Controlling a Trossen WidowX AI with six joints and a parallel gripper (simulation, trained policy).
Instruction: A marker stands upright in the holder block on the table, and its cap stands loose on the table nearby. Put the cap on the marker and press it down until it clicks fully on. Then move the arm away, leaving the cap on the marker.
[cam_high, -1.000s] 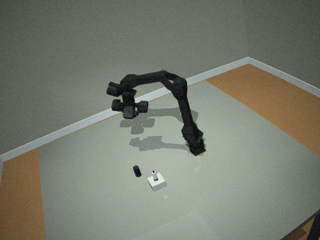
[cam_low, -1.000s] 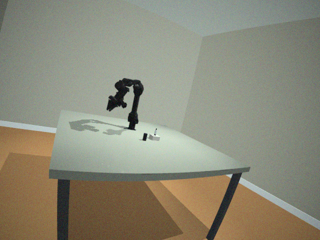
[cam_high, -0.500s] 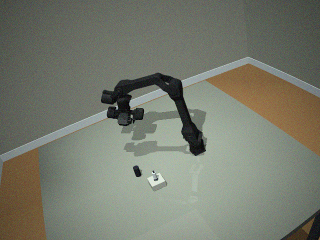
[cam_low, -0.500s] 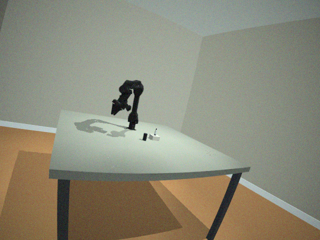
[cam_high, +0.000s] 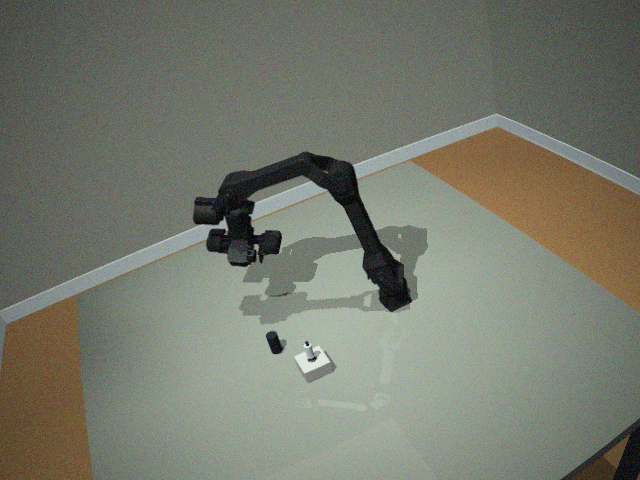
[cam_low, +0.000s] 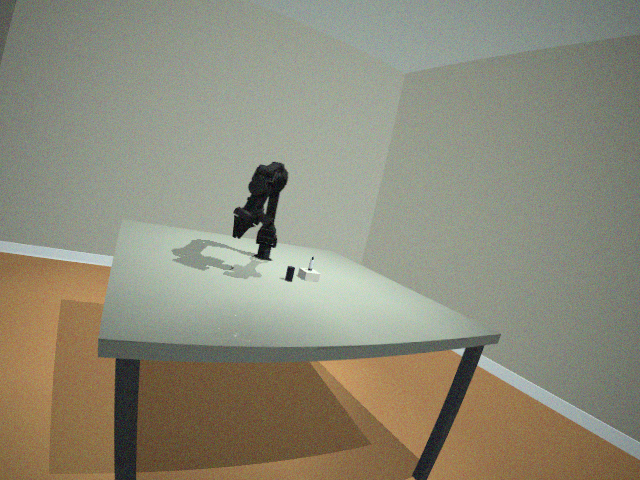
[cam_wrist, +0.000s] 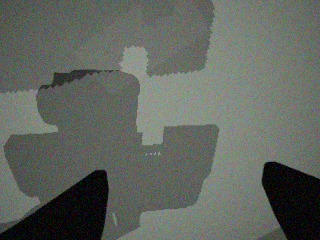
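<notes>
The black cap is 22 cm to the left of my gripper tip, 10 cm below it and 4 cm ahead of it. Also, from my gripper tip: holder block: 33 cm to the left, 11 cm below, 2 cm behind.
</notes>
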